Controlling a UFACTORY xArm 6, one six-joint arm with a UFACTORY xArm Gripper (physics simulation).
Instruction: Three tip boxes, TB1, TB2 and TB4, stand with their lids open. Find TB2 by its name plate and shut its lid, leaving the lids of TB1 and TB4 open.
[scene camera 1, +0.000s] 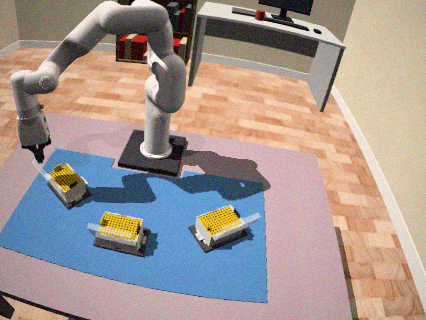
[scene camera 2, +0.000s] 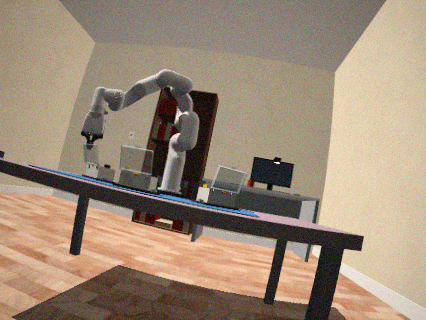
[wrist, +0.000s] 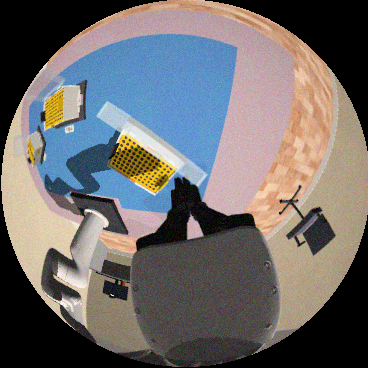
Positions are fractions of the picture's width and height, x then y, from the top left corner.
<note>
In view: my gripper (scene camera 1: 0.10, 0.50).
My gripper is seen too in the wrist view (wrist: 0.50, 0.50).
</note>
